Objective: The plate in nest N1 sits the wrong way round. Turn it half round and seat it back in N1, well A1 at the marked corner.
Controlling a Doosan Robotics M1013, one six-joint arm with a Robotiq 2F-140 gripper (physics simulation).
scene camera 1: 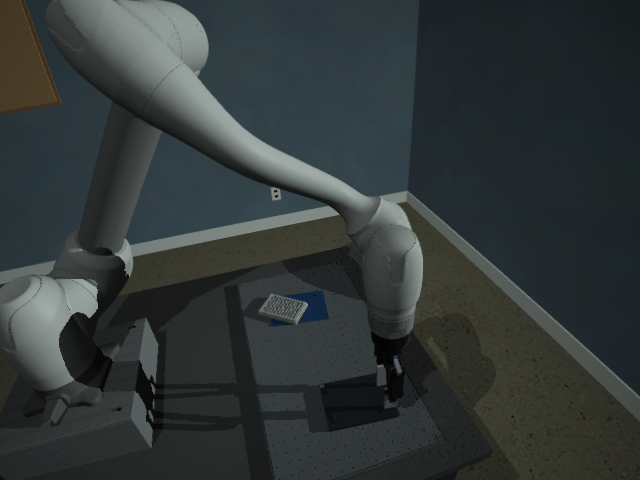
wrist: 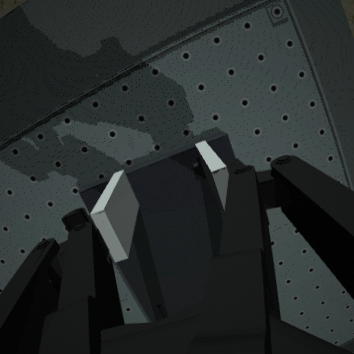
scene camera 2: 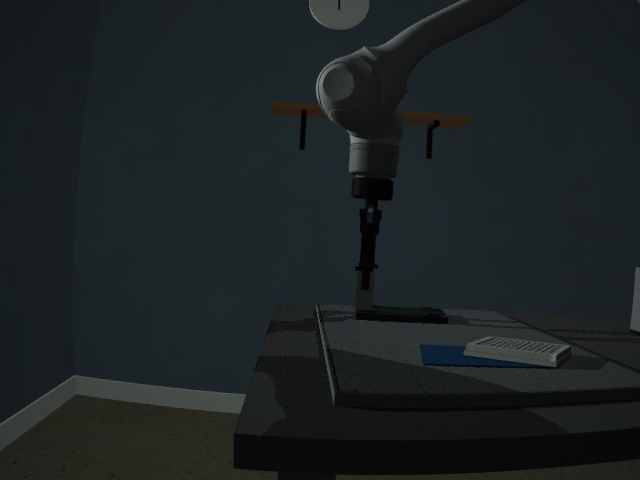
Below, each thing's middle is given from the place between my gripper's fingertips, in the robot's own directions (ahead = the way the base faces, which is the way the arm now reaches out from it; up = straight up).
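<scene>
Dark nest (scene camera 1: 358, 400): my hand 1 cm above it, 7 cm past it, 1 cm to the right of it. Blue mat (scene camera 2: 436, 355), from my hand: 1 cm below, 17 cm behind, 36 cm to the left.
</scene>
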